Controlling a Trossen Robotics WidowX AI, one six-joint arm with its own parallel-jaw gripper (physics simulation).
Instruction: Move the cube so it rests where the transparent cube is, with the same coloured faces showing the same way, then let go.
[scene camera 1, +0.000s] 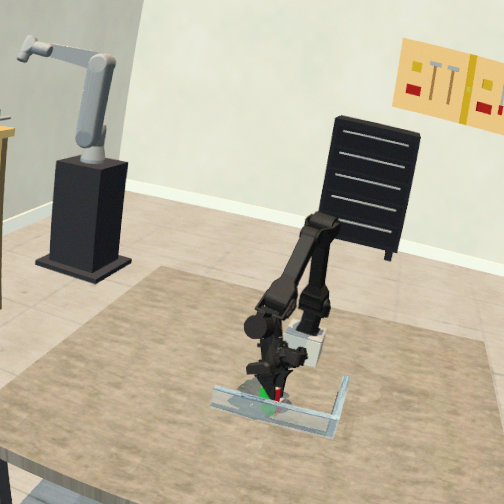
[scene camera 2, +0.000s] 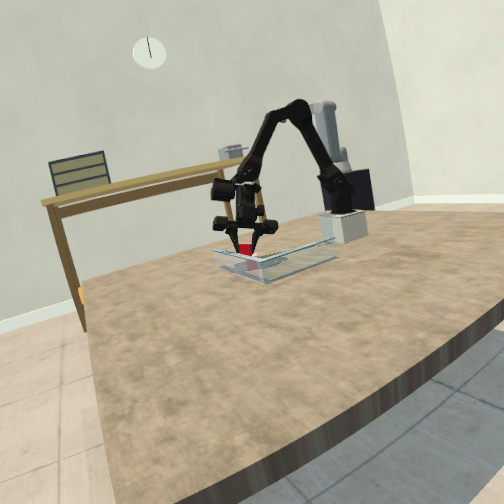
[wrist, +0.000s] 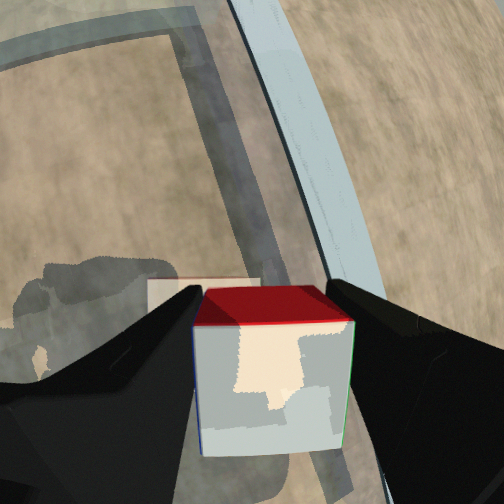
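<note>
The cube sits between my two black fingers in the wrist view, white face toward the camera, red face on its far side. My gripper is shut on the cube. In scene camera 1 the gripper hangs low over the table with red and green cube faces showing at its tips. In scene camera 2 the red face shows between the fingers. A pale patch just beyond the cube may be the transparent cube; I cannot tell.
A translucent L-shaped glass rail lies on the table beside the gripper; it also shows in scene camera 2 and in the wrist view. A second grey arm on a black pedestal and a black drawer cabinet stand off the table.
</note>
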